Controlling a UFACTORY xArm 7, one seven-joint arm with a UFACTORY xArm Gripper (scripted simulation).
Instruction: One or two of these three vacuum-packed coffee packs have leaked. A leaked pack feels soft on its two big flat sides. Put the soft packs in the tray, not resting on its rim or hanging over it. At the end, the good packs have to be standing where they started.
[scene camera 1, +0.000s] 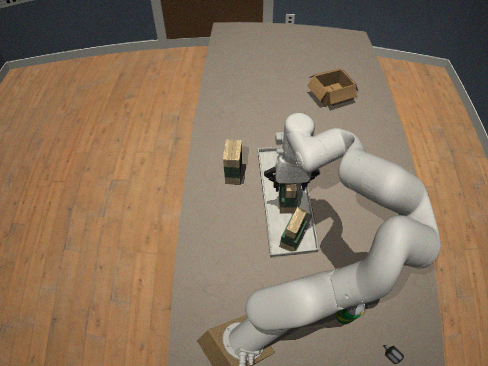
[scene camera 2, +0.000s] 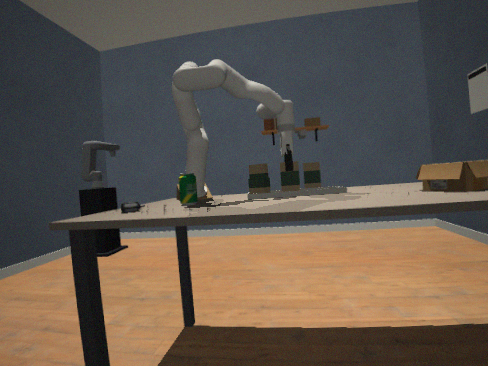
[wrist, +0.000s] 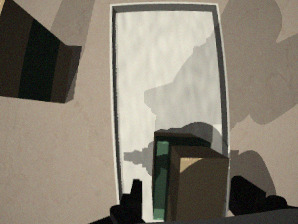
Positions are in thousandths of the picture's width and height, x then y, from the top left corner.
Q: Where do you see the gripper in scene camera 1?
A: At 593, 512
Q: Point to a tray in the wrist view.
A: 565, 328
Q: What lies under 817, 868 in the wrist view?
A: The gripper.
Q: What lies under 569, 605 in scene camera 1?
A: A tray.
